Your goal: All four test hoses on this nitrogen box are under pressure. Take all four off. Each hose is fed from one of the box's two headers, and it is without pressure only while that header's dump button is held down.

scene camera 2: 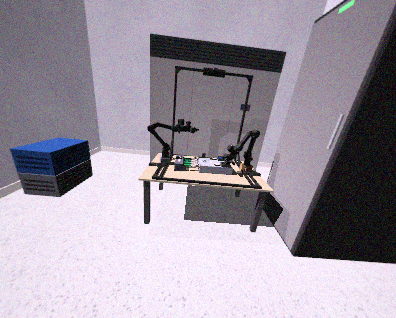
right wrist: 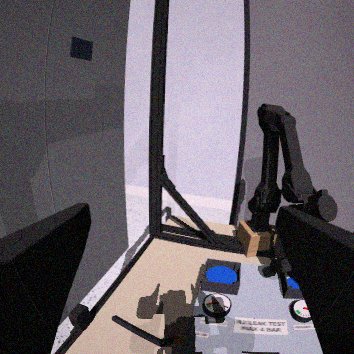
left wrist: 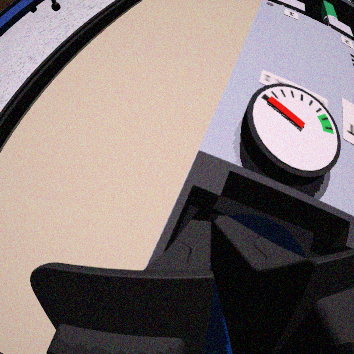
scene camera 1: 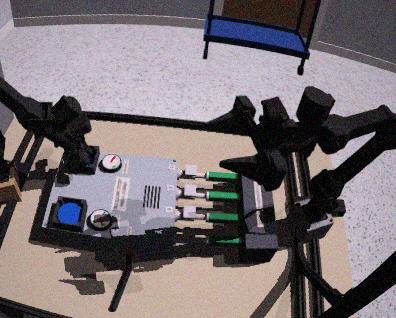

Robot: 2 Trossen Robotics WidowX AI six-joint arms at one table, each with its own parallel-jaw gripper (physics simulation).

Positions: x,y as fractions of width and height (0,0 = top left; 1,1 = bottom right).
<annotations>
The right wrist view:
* my right gripper: 0.53,0.61
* grey nitrogen box: 0.74,0.86, touched by my left gripper
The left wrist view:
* my left gripper: 0.58,0.62
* grey nitrogen box: 0.71,0.45
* blue dump button: 0.76,0.65
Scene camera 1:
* my left gripper: 0.24,0.49
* my right gripper: 0.53,0.45
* grey nitrogen box: 0.34,0.62
</annotations>
